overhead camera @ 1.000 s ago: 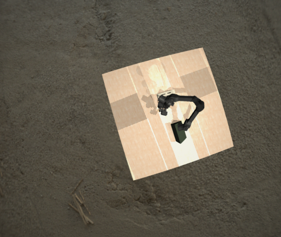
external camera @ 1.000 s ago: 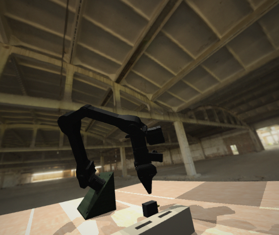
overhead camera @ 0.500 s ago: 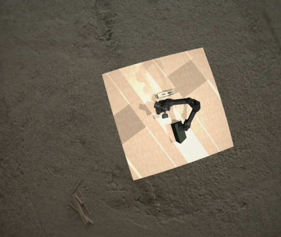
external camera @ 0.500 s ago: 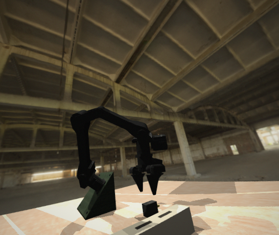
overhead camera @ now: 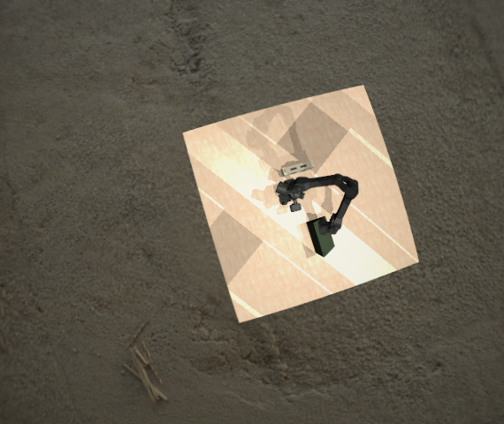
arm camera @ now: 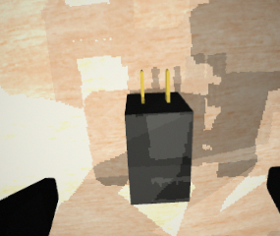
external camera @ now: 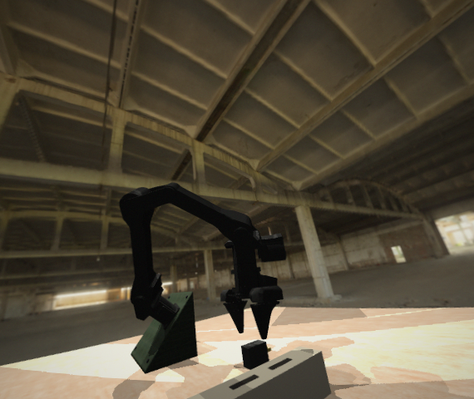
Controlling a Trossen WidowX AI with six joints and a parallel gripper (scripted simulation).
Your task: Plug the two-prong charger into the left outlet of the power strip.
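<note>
Right now the black two-prong charger is 20 mm to the left of my gripper tip and 40 mm below it.
</note>
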